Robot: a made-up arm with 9 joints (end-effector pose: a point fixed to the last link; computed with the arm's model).
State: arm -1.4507 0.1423 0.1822 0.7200 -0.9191 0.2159 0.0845 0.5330 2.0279
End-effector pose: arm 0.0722 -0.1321 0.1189 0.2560 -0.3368 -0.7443 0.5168
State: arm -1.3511 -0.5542 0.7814 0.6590 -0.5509 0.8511 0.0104 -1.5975 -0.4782
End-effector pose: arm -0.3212 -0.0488 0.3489 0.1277 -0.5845 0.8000 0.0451
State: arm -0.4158 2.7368 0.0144 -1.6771 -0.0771 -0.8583 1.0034 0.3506 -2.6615
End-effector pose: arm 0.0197 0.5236 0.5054 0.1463 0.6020 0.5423 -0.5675
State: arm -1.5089 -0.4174 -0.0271 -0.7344 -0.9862 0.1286 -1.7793 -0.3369 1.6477
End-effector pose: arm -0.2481 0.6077 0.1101 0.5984 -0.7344 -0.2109 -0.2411
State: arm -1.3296 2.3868 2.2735 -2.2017 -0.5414 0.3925 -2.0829 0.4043 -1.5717
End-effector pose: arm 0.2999 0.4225 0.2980 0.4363 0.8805 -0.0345 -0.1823
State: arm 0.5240 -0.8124 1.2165 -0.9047 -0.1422 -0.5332 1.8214 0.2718 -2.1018
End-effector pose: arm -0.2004 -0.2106 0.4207 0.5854 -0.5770 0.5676 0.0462
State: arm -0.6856 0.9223 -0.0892 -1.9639 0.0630 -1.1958 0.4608 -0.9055 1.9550
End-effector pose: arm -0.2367 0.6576 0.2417 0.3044 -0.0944 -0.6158 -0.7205
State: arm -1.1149 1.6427 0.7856 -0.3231 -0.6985 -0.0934 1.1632 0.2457 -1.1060
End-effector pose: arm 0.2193 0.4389 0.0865 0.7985 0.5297 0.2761 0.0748
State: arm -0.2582 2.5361 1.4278 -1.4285 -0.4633 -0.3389 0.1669 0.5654 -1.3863
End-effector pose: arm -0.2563 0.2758 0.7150 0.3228 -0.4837 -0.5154 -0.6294
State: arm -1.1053 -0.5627 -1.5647 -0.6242 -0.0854 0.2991 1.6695 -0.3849 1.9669
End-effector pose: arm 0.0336 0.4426 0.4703 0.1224 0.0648 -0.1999 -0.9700
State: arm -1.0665 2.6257 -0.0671 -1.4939 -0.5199 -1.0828 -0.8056 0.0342 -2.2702
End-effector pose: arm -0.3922 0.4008 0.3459 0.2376 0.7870 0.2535 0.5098
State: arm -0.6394 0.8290 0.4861 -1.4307 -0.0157 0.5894 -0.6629 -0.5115 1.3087
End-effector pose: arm 0.0766 0.4323 0.5781 0.8599 -0.3993 0.1996 -0.2474
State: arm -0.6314 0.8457 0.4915 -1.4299 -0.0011 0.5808 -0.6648 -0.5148 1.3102
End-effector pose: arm 0.0856 0.4182 0.5806 0.8601 -0.3875 0.2125 -0.2547
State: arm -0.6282 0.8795 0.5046 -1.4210 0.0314 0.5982 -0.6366 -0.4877 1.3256
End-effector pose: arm 0.0880 0.3997 0.5881 0.8701 -0.3582 0.2373 -0.2414
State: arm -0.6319 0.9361 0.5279 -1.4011 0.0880 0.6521 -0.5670 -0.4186 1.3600
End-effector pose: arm 0.0796 0.3735 0.6030 0.8913 -0.3034 0.2738 -0.1963
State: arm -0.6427 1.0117 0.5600 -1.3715 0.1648 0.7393 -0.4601 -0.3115 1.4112
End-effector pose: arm 0.0572 0.3349 0.6239 0.9164 -0.2256 0.3096 -0.1159
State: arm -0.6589 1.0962 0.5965 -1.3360 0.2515 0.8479 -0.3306 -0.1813 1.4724
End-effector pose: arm 0.0203 0.2811 0.6433 0.9347 -0.1382 0.3274 -0.0072
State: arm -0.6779 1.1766 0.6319 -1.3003 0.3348 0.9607 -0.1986 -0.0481 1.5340
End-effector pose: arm -0.0259 0.2173 0.6503 0.9398 -0.0611 0.3172 0.1112
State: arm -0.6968 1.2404 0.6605 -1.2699 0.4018 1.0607 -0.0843 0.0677 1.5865
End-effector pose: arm -0.0707 0.1580 0.6415 0.9338 -0.0096 0.2853 0.2156
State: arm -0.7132 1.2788 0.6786 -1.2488 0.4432 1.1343 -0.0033 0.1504 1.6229
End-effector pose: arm -0.1044 0.1177 0.6260 0.9241 0.0130 0.2498 0.2889
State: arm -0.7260 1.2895 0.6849 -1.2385 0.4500 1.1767 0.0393 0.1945 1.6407
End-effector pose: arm -0.1259 0.1035 0.6176 0.9179 0.0098 0.2246 0.3270
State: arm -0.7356 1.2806 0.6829 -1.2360 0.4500 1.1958 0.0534 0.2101 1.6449
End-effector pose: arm -0.1330 0.1037 0.6162 0.9144 -0.0007 0.2158 0.3425
